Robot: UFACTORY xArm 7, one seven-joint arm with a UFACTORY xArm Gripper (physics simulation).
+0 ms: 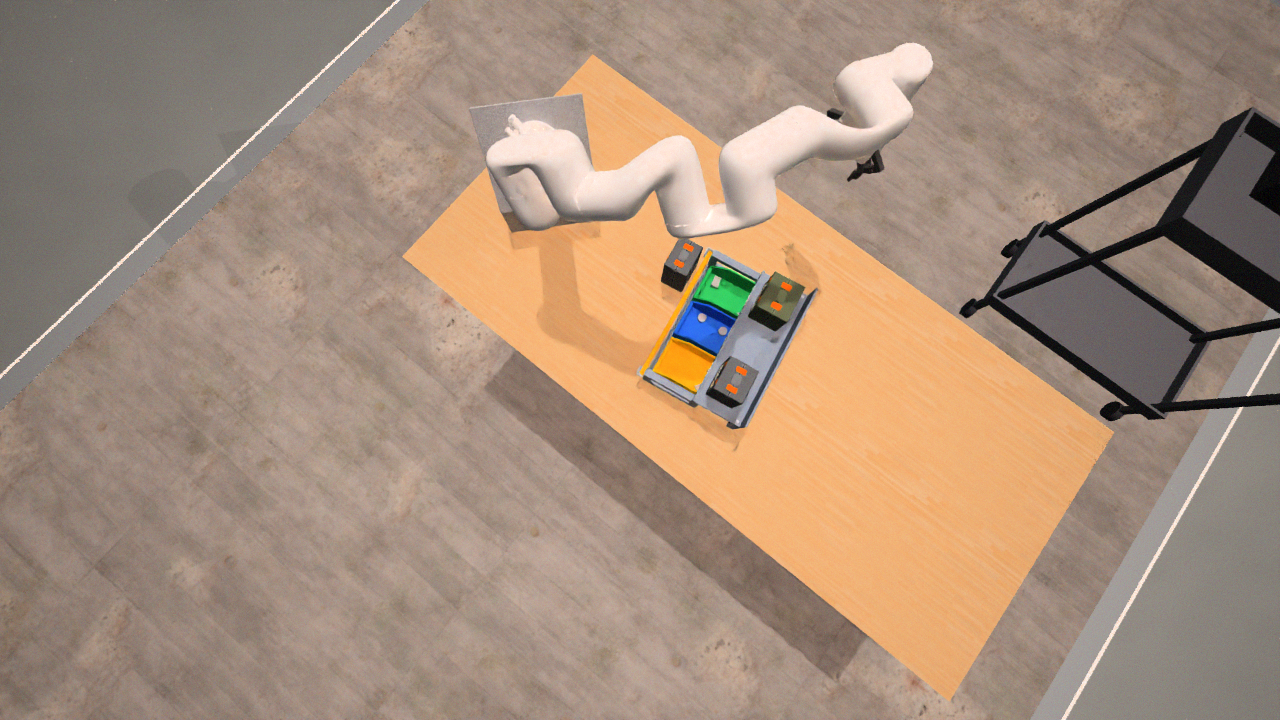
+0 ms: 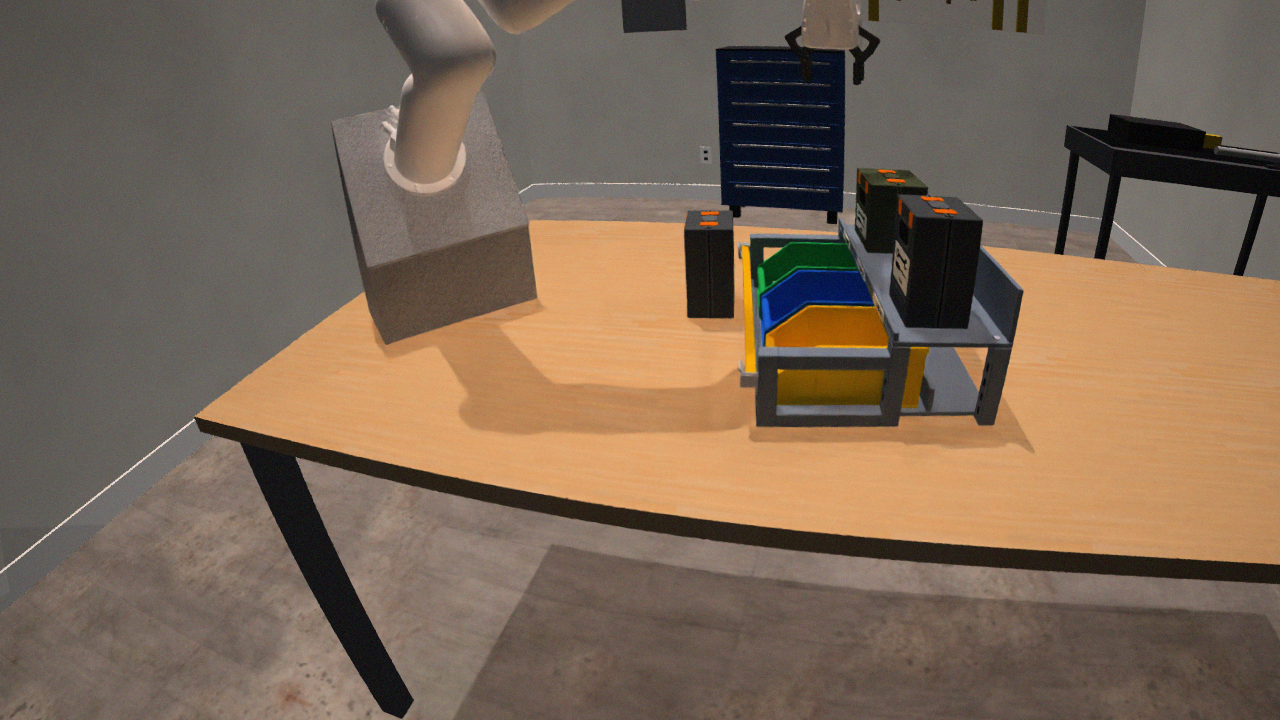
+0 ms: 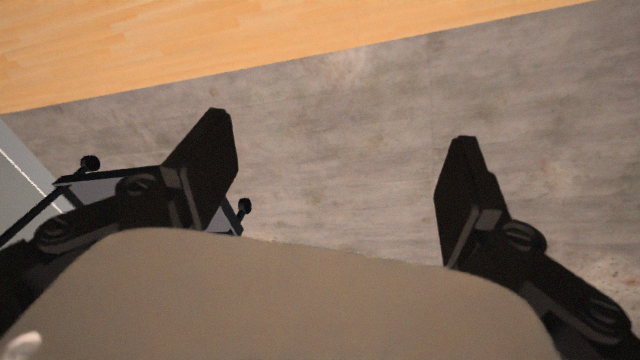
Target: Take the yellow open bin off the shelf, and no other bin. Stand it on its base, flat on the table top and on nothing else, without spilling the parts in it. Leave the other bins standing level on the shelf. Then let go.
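Frame: origin at the arm's base, x left, y up, z ahead, level; millimetres.
Seen in the pictures: gripper, fingertip midpoint: (image 1: 839,162) (image 2: 832,82) (image 3: 335,152); arm's base, link origin: (image 2: 424,159).
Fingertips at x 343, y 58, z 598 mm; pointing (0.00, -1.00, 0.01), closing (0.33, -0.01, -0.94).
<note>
Pixels of each thing's top centre, then the offset from my fingertips to it. Level surfaces: height alone.
- yellow open bin, top centre: (image 2: 844,325) (image 1: 692,367) dx -529, dy -216, dz -7 mm
- blue bin, top centre: (image 2: 830,285) (image 1: 713,329) dx -418, dy -216, dz -19 mm
- green bin, top centre: (image 2: 818,254) (image 1: 733,291) dx -306, dy -216, dz -31 mm
- yellow bar, top centre: (image 2: 748,296) (image 1: 676,311) dx -428, dy -232, dz -123 mm
- dark box, top centre: (image 2: 709,217) (image 1: 683,255) dx -318, dy -165, dz -184 mm
- table, surface height: dy -297 mm
The yellow open bin (image 1: 684,362) (image 2: 827,386) stands upright in the near end of the grey shelf (image 1: 756,344) (image 2: 827,359), behind its end frame. The blue bin (image 1: 702,328) (image 2: 819,288) stands beside it, and the green bin (image 1: 725,288) (image 2: 808,259) is at the far end. Small pale parts show in the blue and green bins; none can be made out in the yellow one. My gripper (image 1: 843,145) (image 2: 832,80) (image 3: 335,152) is open and empty, high up and far from the bins, over the floor past the table's edge.
A yellow bar (image 1: 673,315) (image 2: 750,308) runs along the shelf's bin side. Two dark boxes (image 1: 776,300) (image 1: 733,382) (image 2: 881,210) (image 2: 939,259) stand on its upper board. Another dark box (image 1: 682,264) (image 2: 709,268) stands on the table (image 1: 895,474) (image 2: 581,465) beside the bar.
</note>
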